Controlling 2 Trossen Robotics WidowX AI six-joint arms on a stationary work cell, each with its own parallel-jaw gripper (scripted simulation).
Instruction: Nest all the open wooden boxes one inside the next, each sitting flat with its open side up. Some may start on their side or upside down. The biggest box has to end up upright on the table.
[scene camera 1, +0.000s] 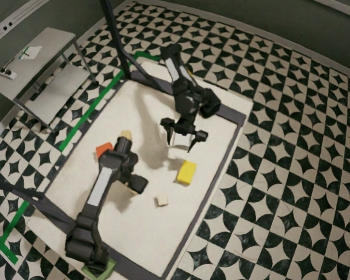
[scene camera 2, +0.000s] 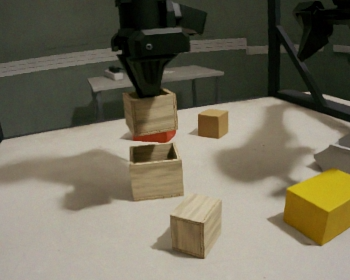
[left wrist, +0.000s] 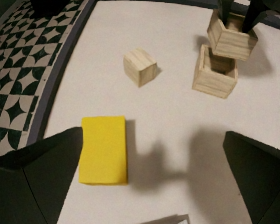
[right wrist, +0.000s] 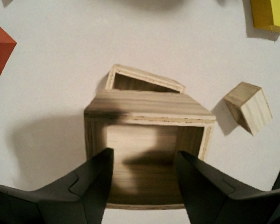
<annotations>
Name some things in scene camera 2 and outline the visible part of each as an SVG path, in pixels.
My left gripper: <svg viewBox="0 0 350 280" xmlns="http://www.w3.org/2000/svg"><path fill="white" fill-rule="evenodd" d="M350 0L332 0L334 5L338 7L325 9L319 1L297 4L292 14L303 30L297 54L299 62L304 62L329 43L328 38L333 33L333 25L348 25L350 29Z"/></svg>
My right gripper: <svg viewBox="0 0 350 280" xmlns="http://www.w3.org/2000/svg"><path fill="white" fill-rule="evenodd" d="M115 0L115 7L118 7L120 29L111 38L111 49L114 52L122 50L122 54L117 54L117 58L139 98L159 96L165 67L172 59L178 56L177 53L190 52L190 36L196 34L203 35L207 12L174 3L172 0Z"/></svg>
A tan cube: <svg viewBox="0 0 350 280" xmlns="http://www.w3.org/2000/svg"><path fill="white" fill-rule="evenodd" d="M199 113L198 136L220 139L229 132L228 111L207 109Z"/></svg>
</annotations>
